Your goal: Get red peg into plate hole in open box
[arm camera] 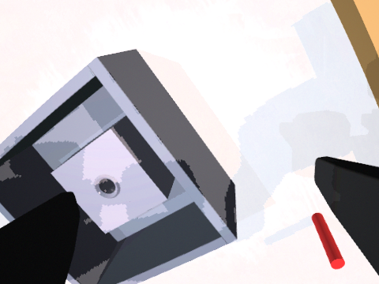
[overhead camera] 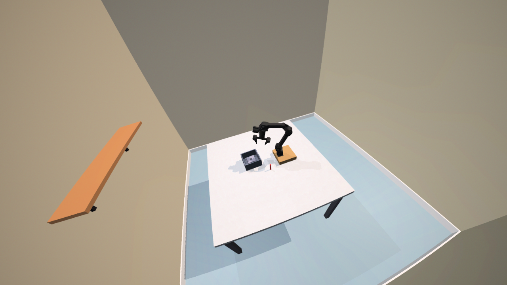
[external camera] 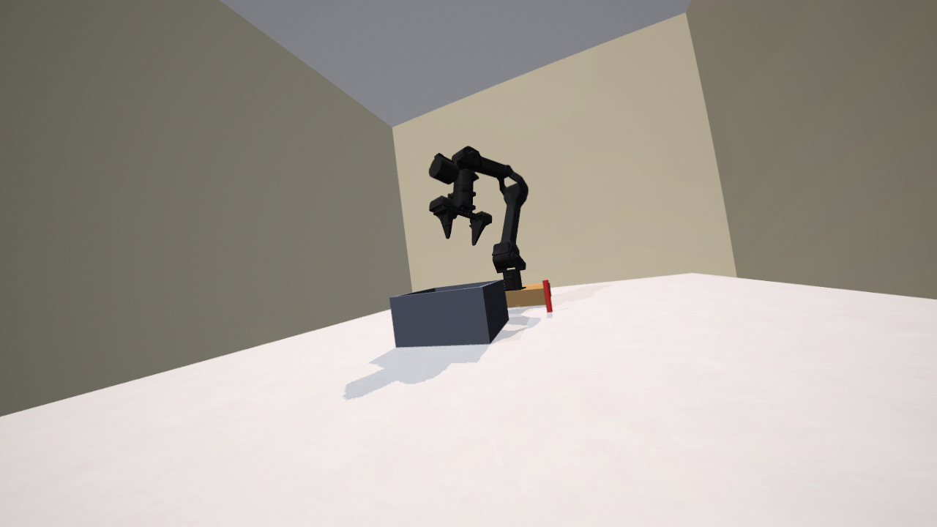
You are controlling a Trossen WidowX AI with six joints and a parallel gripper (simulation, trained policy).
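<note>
Now: gripper tip 60 mm past the red peg, 200 mm to the right of it and 170 mm above it. Round my gripper tip: dark box 140 mm ahead, 50 mm to the left, 180 mm below; then plate 140 mm ahead, 50 mm to the left, 170 mm below.
</note>
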